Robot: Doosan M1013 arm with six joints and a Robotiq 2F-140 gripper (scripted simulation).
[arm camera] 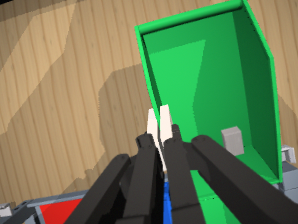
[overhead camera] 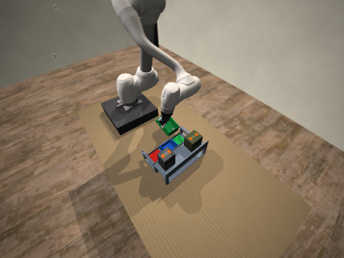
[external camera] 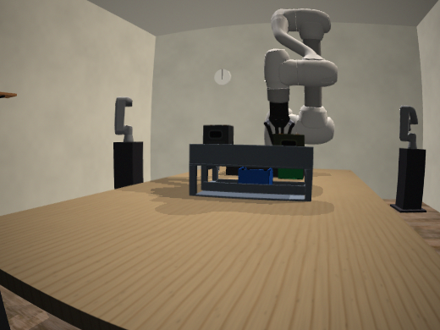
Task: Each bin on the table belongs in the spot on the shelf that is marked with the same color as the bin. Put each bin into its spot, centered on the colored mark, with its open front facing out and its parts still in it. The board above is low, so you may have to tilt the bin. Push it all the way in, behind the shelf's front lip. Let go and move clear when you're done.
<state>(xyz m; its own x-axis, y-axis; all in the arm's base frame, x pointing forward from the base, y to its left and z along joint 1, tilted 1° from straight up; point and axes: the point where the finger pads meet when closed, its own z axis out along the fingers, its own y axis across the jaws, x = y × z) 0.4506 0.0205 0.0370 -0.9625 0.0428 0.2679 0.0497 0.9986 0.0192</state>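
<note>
My gripper is now 10 mm past the green bin, 50 mm to the right of it and 40 mm above it. The rest, counted from my hand: blue bin 170 mm ahead, 80 mm to the right, 80 mm below; then olive box 270 mm ahead, 30 mm to the left, 30 mm above; then black box 260 mm ahead, 200 mm to the right, 40 mm above.
</note>
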